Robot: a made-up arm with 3 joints. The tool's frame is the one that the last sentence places. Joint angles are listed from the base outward.
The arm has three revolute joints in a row. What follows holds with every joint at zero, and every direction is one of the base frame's. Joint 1 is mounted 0.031 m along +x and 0.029 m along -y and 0.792 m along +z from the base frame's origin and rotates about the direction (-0.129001, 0.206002, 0.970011). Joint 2 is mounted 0.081 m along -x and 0.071 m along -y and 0.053 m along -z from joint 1 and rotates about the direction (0.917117, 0.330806, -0.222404). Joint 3 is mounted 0.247 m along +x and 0.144 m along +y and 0.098 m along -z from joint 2 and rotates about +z. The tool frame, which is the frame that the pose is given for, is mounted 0.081 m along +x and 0.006 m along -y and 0.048 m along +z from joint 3; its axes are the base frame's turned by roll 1.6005, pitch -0.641 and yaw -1.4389 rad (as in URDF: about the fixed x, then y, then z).
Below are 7 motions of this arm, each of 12 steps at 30 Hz.
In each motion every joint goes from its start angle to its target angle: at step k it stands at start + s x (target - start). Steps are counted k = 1, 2, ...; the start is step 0. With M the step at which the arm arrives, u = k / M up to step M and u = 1 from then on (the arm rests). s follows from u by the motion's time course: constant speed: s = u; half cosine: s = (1 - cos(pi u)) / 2; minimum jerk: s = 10 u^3 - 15 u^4 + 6 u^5.
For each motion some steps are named. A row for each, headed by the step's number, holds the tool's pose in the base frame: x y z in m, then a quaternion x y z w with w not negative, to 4 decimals.
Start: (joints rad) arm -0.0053 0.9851 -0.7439
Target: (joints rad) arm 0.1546 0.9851 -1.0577
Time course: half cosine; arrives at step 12
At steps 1, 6, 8, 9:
1: 0.2487 -0.0248 0.6612 0.1722 -0.3458 -0.8042 0.4517
6: 0.2346 -0.0149 0.6558 0.1056 -0.3327 -0.8093 0.4725
8: 0.2269 -0.0102 0.6538 0.0705 -0.3272 -0.8096 0.4822
9: 0.2237 -0.0083 0.6531 0.0558 -0.3252 -0.8093 0.4860

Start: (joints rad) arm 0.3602 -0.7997 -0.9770
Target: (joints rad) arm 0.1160 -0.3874 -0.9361
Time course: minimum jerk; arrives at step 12
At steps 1, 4, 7, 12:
1: 0.2072 0.0562 0.6871 0.1462 -0.8792 -0.1085 0.4403
4: 0.2141 0.0465 0.6886 0.1284 -0.8697 -0.1555 0.4506
7: 0.2266 0.0241 0.6912 0.0943 -0.8423 -0.2585 0.4635
12: 0.2341 0.0058 0.6927 0.0722 -0.8148 -0.3391 0.4647

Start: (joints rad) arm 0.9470 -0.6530 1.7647
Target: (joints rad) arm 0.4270 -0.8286 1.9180
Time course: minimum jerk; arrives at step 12
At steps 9, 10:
9: 0.0819 0.1174 0.5730 0.3726 0.2101 0.6469 0.6313
10: 0.0884 0.1149 0.5731 0.3691 0.2054 0.6406 0.6413

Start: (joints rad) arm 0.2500 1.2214 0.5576
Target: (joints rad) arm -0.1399 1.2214 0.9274
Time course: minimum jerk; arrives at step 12
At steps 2, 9, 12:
2: 0.2799 0.0757 0.7122 0.7309 -0.2088 -0.4700 0.4486
9: 0.3002 0.0015 0.7568 0.8029 -0.3280 -0.3884 0.3113
12: 0.3003 -0.0079 0.7619 0.8082 -0.3434 -0.3758 0.2960

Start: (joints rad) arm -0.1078 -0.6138 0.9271
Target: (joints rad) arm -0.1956 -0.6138 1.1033
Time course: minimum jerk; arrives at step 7
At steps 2, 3, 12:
2: 0.2544 0.0794 0.6388 0.3865 -0.4063 0.2249 0.7968
3: 0.2547 0.0771 0.6385 0.3893 -0.3964 0.2281 0.7995
12: 0.2551 0.0703 0.6377 0.3974 -0.3684 0.2365 0.8065

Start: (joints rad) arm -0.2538 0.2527 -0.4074
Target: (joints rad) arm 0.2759 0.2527 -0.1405
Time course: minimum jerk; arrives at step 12
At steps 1, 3, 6, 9, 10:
1: 0.2761 -0.0557 0.6989 0.2121 -0.6415 -0.5591 0.4805
3: 0.2775 -0.0424 0.6968 0.2335 -0.6341 -0.5385 0.5034
6: 0.2748 0.0122 0.6875 0.3171 -0.5930 -0.4500 0.5876
9: 0.2583 0.0656 0.6768 0.3950 -0.5345 -0.3543 0.6578
10: 0.2541 0.0744 0.6749 0.4076 -0.5228 -0.3373 0.6683

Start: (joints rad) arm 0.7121 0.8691 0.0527
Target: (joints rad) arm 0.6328 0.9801 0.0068
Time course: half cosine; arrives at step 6
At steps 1, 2, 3, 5, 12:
1: 0.1924 0.1520 0.6523 0.5460 -0.1895 -0.3905 0.7165
2: 0.1961 0.1490 0.6526 0.5423 -0.1900 -0.4052 0.7111
3: 0.2008 0.1448 0.6528 0.5371 -0.1902 -0.4251 0.7033
5: 0.2087 0.1372 0.6532 0.5279 -0.1900 -0.4589 0.6889
12: 0.2099 0.1360 0.6533 0.5265 -0.1898 -0.4640 0.6866

